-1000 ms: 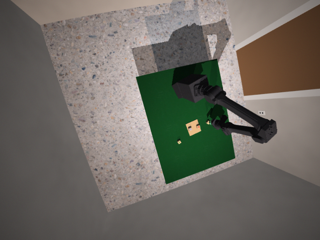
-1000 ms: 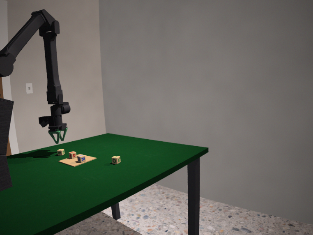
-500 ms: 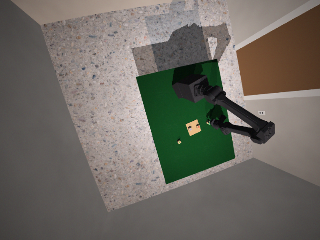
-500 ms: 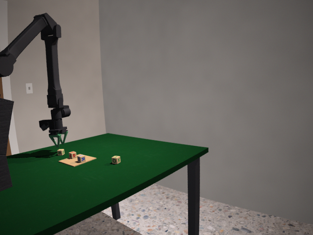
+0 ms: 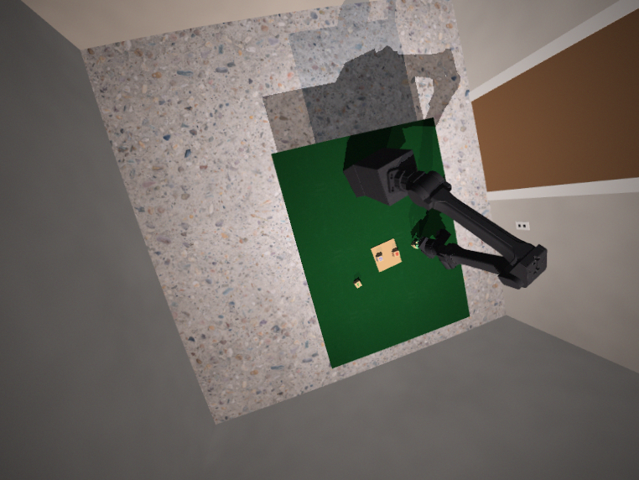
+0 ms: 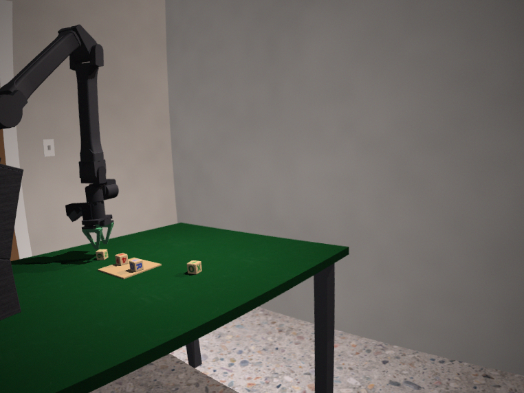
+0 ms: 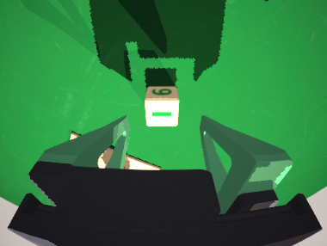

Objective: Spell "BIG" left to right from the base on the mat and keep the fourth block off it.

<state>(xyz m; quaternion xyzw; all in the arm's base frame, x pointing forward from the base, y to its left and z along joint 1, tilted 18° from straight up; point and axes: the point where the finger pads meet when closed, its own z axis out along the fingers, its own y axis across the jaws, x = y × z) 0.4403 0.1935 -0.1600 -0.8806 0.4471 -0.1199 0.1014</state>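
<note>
Now: the I block 40 mm below my hand. The rest, counted from my hand: tan mat: 170 mm to the right, 50 mm below, 10 mm ahead; B block: 130 mm to the right, 30 mm below, 10 mm ahead.
</note>
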